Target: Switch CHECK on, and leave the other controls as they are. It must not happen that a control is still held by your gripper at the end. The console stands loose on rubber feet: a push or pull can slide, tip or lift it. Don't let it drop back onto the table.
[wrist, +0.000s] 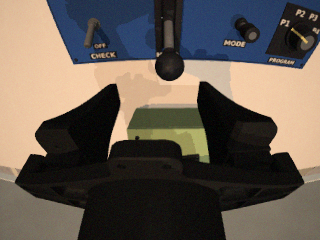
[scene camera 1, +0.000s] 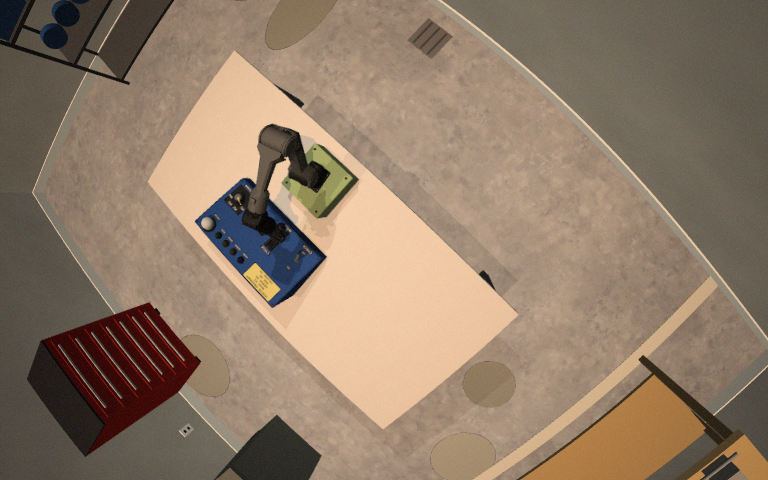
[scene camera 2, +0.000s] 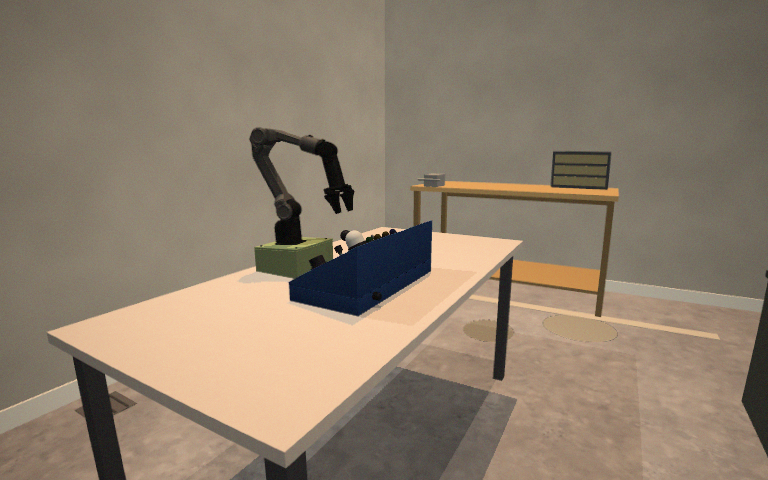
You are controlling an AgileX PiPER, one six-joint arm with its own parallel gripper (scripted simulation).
Observation:
I see my gripper (scene camera 2: pixel 344 212) and a blue console (scene camera 2: pixel 371 270).
The blue console is seen too in the wrist view (wrist: pixel 202 37) and in scene camera 1 (scene camera 1: pixel 271 269). My gripper is seen too in the wrist view (wrist: pixel 157 91).

